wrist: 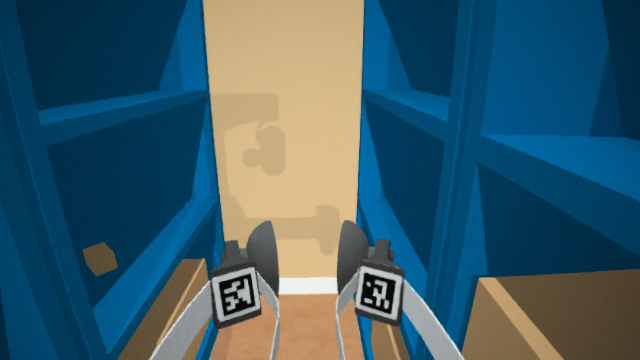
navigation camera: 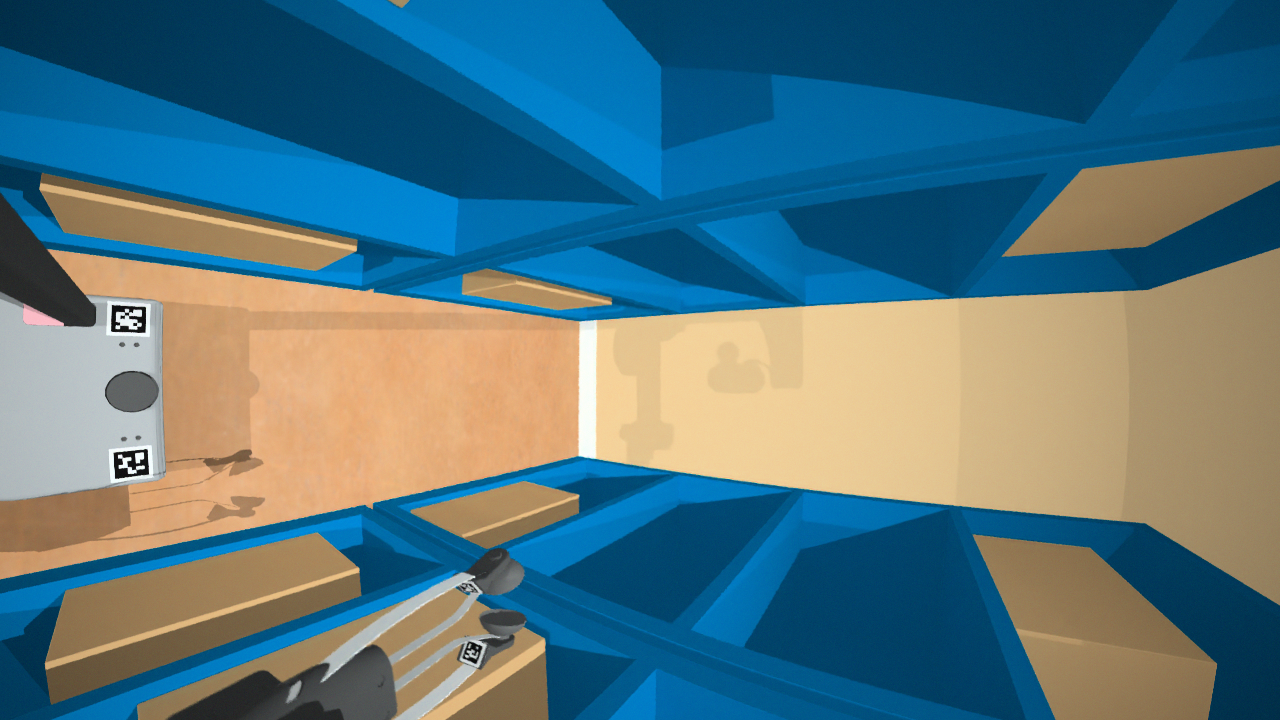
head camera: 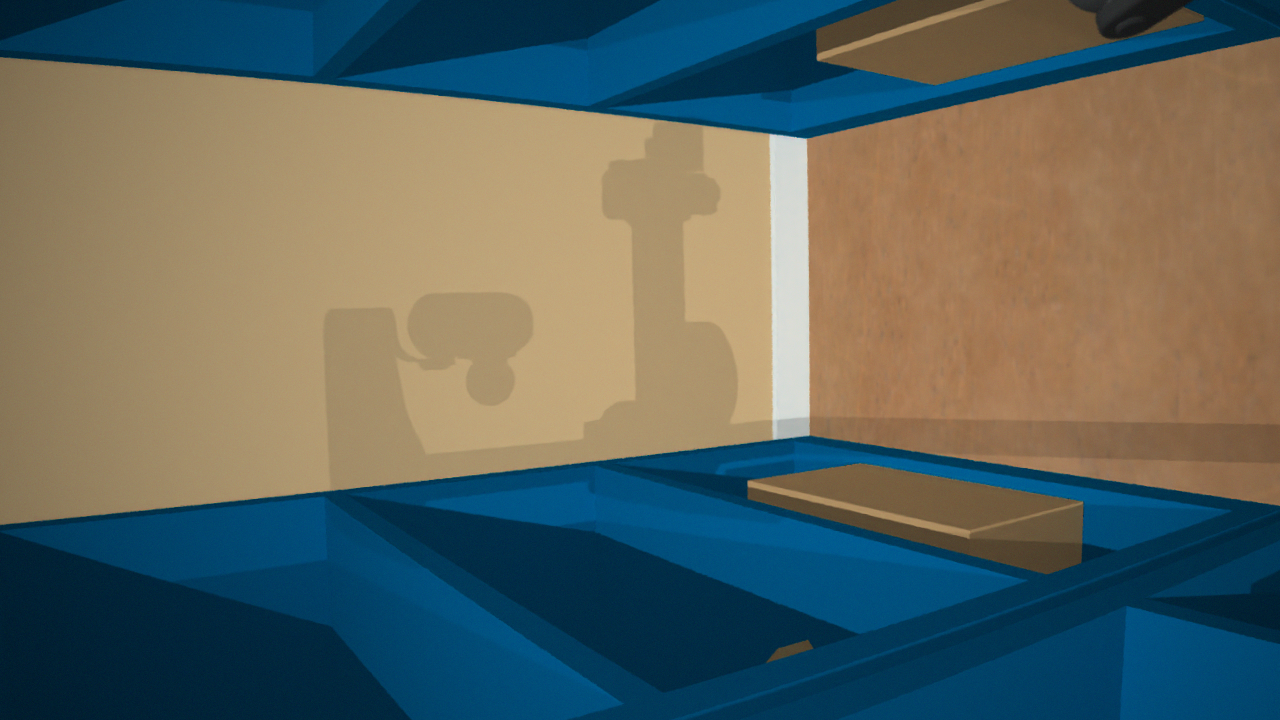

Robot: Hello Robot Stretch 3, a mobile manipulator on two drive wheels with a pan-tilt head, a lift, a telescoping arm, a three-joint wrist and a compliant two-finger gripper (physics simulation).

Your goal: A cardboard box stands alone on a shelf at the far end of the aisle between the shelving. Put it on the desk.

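Pixels of known places: gripper, fingertip midpoint: point(navigation camera: 516, 587); robot's base, link origin: point(navigation camera: 131, 387).
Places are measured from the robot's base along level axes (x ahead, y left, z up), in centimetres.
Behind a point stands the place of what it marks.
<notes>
A small cardboard box point(wrist: 100, 258) sits alone in a compartment of the left shelving in the wrist view, ahead and left of my gripper. In the head view a small part of the box point(head camera: 792, 651) @[x 86.6, y 40.0, z 56.6 cm] shows past a blue upright. My gripper point(wrist: 308, 246) @[x 24.5, y -14.8, z 96.5 cm] point(navigation camera: 501, 598) @[x 24.5, y -14.8, z 96.5 cm] is open, with its two fingertips apart and bare aisle between them. It is not touching the small box. In the head view a dark fingertip shows at the top right edge. The desk does not show in these views.
Blue shelving point(head camera: 895, 631) @[x 54.7, y 25.3, z 73.9 cm] point(wrist: 465, 100) lines both sides of the narrow aisle. Larger boxes point(head camera: 913, 505) point(navigation camera: 196, 600) point(wrist: 585, 310) stand on several shelves, one close to the gripper's right. A tan wall point(wrist: 287, 50) with a white baseboard point(wrist: 307, 286) closes the far end. My base point(navigation camera: 53, 402) @[x -9.8, y -1.3, z 16.0 cm] is on the brown floor.
</notes>
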